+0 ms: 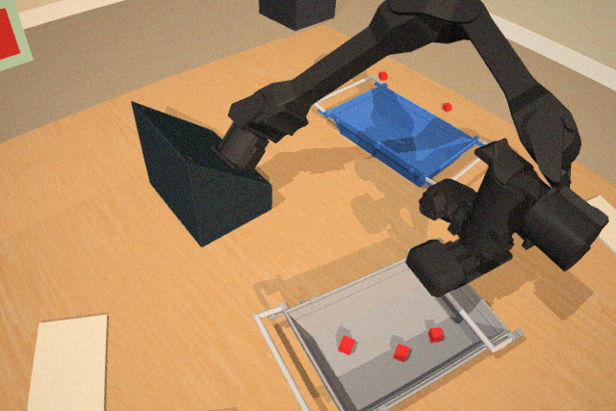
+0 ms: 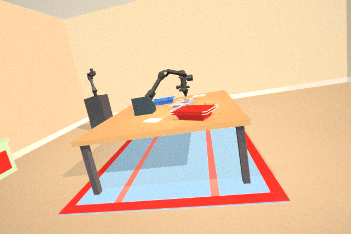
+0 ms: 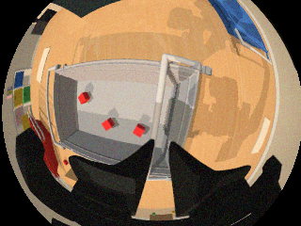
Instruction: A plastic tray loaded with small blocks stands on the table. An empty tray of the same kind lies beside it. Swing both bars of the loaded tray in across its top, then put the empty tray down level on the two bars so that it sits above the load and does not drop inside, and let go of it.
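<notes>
Right now the blue tray is 300 mm behind my gripper tip, 270 mm to the left of it and 40 mm below it.
</notes>
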